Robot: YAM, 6 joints.
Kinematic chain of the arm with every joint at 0, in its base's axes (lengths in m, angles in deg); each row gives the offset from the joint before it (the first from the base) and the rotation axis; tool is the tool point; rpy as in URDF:
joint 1: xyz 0 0 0.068 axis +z
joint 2: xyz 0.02 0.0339 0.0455 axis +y
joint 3: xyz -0.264 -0.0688 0 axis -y
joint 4: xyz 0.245 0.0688 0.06 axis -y
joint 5: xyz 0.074 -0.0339 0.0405 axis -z
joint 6: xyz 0.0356 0 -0.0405 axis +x
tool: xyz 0 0 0 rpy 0 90 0
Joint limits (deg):
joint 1: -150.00..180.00
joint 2: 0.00..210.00
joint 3: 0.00..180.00
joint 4: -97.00..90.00
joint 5: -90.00..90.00
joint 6: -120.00..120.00
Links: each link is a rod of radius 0.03 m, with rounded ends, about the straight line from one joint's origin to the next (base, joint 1, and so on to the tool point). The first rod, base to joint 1, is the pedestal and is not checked.
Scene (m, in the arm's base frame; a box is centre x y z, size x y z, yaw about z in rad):
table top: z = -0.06
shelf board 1: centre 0.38 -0.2 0 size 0.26 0.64 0.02 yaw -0.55
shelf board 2: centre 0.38 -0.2 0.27 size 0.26 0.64 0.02 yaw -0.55
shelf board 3: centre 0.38 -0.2 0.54 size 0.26 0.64 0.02 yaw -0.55
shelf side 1: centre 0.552 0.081 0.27 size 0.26 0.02 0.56 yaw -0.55
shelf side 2: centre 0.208 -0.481 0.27 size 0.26 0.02 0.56 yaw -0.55
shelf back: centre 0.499 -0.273 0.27 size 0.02 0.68 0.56 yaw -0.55
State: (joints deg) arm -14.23 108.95 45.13 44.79 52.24 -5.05
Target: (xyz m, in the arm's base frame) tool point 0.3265 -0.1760 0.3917
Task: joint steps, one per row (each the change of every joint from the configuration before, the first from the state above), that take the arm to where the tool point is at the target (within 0.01 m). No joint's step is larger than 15 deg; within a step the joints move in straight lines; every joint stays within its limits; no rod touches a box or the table.
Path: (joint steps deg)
1: 4.49 -9.95 -11.06 0.75 2.36 0.00
2: 4.50 -9.96 -11.07 0.76 2.36 0.00
3: 4.49 -9.95 -11.06 0.75 2.36 0.00
4: -6.90 -14.68 13.48 3.54 -0.94 0.00
5: -6.90 -14.69 13.47 3.55 -0.95 0.00
6: -3.18 14.51 11.12 -1.51 -2.26 0.00
7: -3.17 14.50 11.13 -1.51 -2.25 0.00
8: -3.17 14.50 11.12 -1.51 -2.26 0.00

